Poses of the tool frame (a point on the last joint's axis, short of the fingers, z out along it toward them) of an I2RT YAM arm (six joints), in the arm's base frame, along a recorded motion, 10 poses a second.
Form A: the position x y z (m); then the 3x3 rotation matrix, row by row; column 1 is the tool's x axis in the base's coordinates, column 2 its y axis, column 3 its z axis. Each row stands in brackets.
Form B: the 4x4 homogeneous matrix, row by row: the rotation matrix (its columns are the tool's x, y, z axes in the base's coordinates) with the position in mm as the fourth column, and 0 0 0 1 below. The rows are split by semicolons. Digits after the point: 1 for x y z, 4 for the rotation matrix.
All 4 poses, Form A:
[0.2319 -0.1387 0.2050], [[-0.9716 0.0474 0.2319], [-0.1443 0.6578 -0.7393], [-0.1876 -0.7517 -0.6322]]
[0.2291 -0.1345 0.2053], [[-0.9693 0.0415 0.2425], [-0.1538 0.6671 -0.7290], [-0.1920 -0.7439 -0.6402]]
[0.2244 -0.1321 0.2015], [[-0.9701 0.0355 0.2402], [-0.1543 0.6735 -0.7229], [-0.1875 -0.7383 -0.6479]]
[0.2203 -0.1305 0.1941], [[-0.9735 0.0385 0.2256], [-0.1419 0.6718 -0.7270], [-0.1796 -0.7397 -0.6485]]
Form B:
-0.9716 0.0474 0.2319 231.9; -0.1443 0.6578 -0.7393 -138.7; -0.1876 -0.7517 -0.6322 205.0; 0 0 0 1
-0.9693 0.0415 0.2425 229.1; -0.1538 0.6671 -0.7290 -134.5; -0.1920 -0.7439 -0.6402 205.3; 0 0 0 1
-0.9701 0.0355 0.2402 224.4; -0.1543 0.6735 -0.7229 -132.1; -0.1875 -0.7383 -0.6479 201.5; 0 0 0 1
-0.9735 0.0385 0.2256 220.3; -0.1419 0.6718 -0.7270 -130.5; -0.1796 -0.7397 -0.6485 194.1; 0 0 0 1

